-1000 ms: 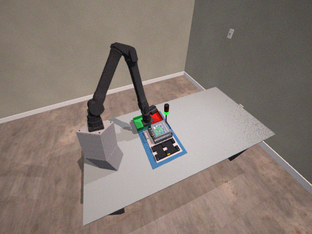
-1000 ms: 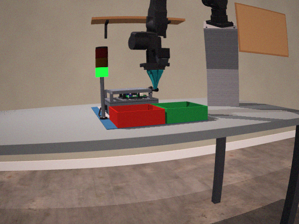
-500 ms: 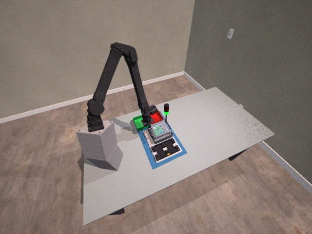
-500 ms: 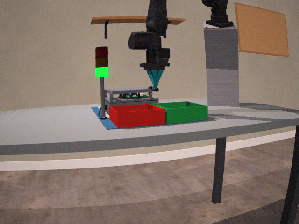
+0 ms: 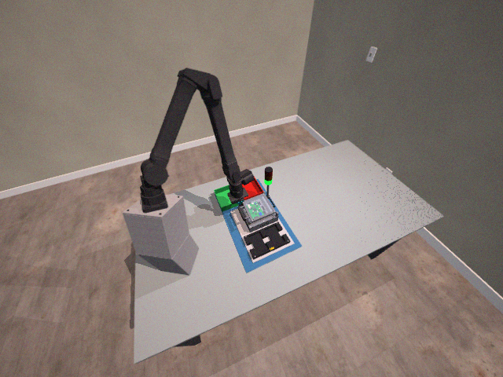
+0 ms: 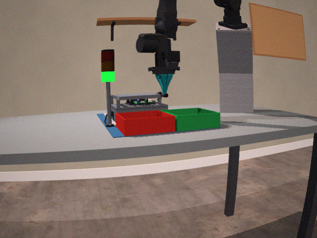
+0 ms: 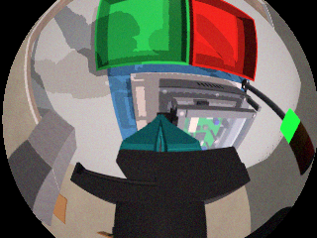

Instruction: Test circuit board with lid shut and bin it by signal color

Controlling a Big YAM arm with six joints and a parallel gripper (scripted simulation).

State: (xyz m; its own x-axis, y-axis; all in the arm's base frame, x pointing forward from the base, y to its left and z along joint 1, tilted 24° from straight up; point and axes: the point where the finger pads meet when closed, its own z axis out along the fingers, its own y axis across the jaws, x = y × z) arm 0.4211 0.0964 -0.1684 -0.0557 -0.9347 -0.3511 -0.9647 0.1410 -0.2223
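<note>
My hand is 1 cm short of the latch hook and 1 cm above it. The rest, counted from my hand: tester lid (7 cm ahead, 6 cm to the right, 1 cm below); then tester plate (8 cm ahead, 6 cm to the right, 4 cm below); then green circuit board (7 cm ahead, 6 cm to the right, 3 cm below).
</note>
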